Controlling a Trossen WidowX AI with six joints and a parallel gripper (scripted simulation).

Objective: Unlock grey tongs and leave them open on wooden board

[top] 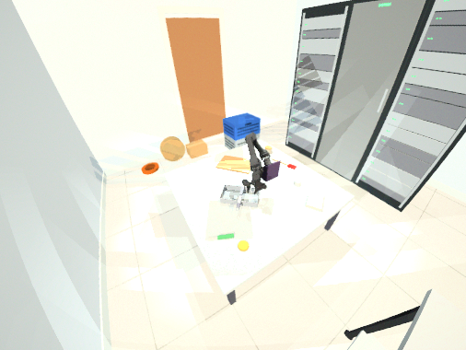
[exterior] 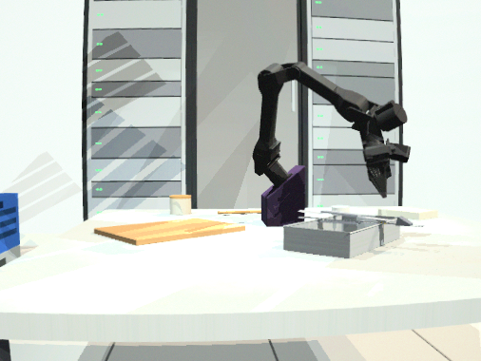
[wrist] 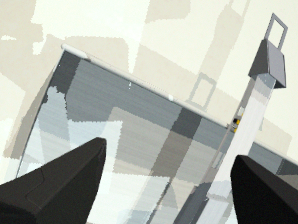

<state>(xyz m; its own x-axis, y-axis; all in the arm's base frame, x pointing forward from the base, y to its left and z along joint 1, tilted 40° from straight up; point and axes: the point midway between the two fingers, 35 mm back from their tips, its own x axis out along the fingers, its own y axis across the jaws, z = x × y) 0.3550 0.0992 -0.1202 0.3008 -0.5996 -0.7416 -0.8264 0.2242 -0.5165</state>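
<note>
The roasting tin lies 10 mm ahead of my gripper tip, 110 mm to the right of it and 90 mm below it. Also, from my gripper tip: jar: 710 mm behind, 450 mm to the right, 80 mm below; wooden board: 270 mm behind, 510 mm to the right, 110 mm below.
</note>
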